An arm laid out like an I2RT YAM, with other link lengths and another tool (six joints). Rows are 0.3 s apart.
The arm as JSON. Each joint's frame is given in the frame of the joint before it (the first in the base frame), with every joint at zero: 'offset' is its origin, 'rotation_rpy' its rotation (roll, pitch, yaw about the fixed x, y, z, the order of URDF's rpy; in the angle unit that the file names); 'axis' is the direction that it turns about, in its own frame. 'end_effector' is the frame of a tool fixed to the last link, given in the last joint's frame.
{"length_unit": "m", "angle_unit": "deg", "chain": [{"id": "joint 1", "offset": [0.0, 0.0, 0.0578], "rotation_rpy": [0.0, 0.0, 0.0], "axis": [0.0, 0.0, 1.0]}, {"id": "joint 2", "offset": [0.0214, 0.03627, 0.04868], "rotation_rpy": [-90.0, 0.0, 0.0], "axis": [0.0, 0.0, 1.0]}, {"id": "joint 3", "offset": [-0.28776, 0.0, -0.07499], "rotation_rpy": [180.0, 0.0, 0.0], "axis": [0.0, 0.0, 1.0]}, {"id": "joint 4", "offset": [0.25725, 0.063, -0.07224], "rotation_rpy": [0.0, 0.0, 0.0], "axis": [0.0, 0.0, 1.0]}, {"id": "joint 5", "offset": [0.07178, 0.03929, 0.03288], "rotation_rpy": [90.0, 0.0, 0.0], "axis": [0.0, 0.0, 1.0]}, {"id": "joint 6", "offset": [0.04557, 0.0, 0.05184], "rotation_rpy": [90.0, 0.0, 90.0], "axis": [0.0, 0.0, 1.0]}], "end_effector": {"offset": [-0.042, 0.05, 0.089], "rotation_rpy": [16.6, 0.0, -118.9]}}
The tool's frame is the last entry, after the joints.
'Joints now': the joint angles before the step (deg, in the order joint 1, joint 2, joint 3, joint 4, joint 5, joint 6). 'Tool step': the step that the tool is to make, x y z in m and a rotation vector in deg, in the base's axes. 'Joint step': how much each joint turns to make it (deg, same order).
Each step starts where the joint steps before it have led.
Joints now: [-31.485, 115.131, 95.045, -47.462, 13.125, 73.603]
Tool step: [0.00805, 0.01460, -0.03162, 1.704, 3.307, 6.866]
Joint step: [1.115, 3.803, 0.000, 1.266, -1.858, -5.573]
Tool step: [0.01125, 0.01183, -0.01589, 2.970, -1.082, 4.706]
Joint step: [0.459, 2.470, -0.002, 2.385, -4.371, -2.973]
